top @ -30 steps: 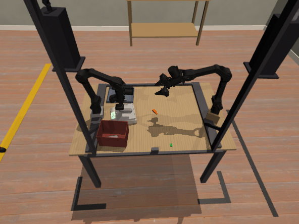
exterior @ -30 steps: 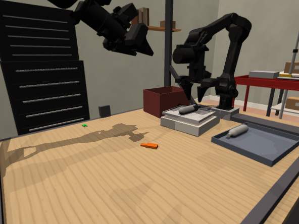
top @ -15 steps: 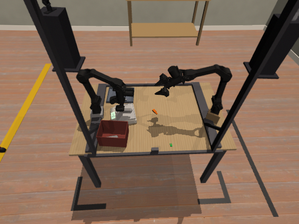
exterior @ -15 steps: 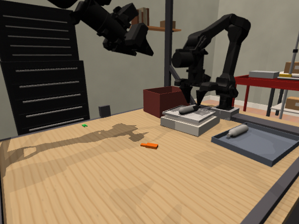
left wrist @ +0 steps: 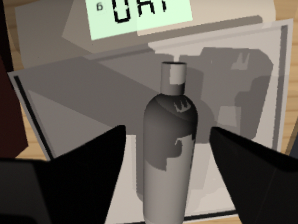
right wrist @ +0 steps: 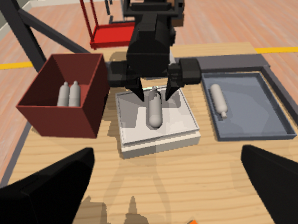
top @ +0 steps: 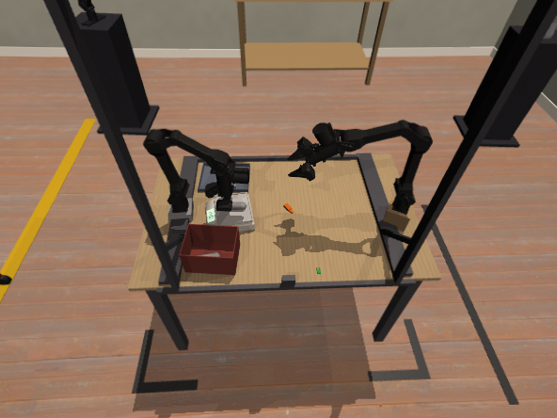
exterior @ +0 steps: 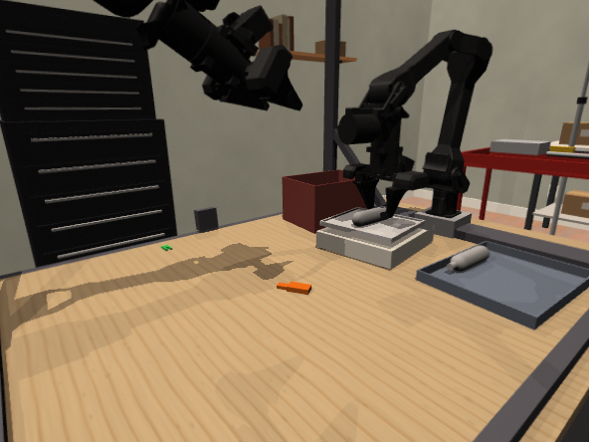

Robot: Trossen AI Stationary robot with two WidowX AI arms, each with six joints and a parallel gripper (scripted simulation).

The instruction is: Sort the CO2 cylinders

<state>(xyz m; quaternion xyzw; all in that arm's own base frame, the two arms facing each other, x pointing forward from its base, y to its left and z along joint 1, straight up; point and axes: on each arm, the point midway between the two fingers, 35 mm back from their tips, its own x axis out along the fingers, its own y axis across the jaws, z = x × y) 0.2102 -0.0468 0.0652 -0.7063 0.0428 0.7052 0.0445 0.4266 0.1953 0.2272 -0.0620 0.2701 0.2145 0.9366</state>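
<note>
Now: the red scrap bin 220 mm behind my left hand, 40 mm to the left of it and 80 mm below it. From my left hand the other things lie so: grey tray: 250 mm ahead, 50 mm to the left, 100 mm below; small orange piece: 50 mm ahead, 270 mm to the right, 100 mm below; small green piece: 260 mm behind, 390 mm to the right, 100 mm below.
</note>
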